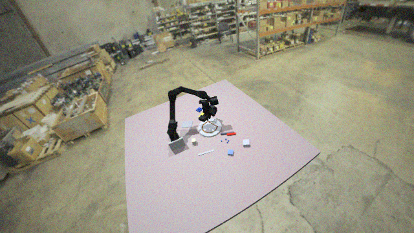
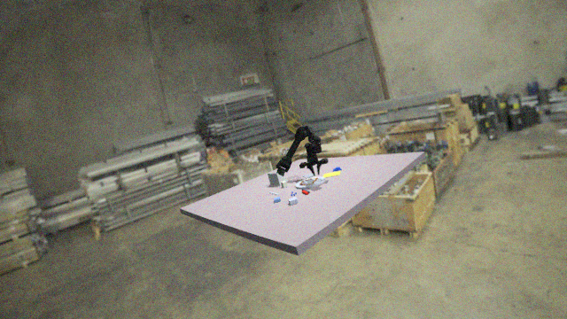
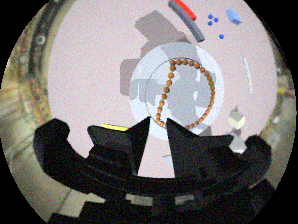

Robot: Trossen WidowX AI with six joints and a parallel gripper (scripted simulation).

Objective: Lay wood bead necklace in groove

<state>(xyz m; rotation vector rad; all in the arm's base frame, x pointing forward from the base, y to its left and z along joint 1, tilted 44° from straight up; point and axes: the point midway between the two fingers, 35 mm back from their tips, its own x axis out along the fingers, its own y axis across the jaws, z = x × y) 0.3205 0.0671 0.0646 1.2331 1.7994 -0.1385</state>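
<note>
The yellow sheet is 1 cm ahead of my gripper tip, 13 cm to the left of it and 4 cm below it. From my gripper tip the other things lie so: cream cube 18 cm behind, 15 cm to the right, 2 cm below; red-handled tool 10 cm ahead, 19 cm to the right, 3 cm below; grey plate 19 cm behind, 8 cm to the left, 4 cm below.
</note>
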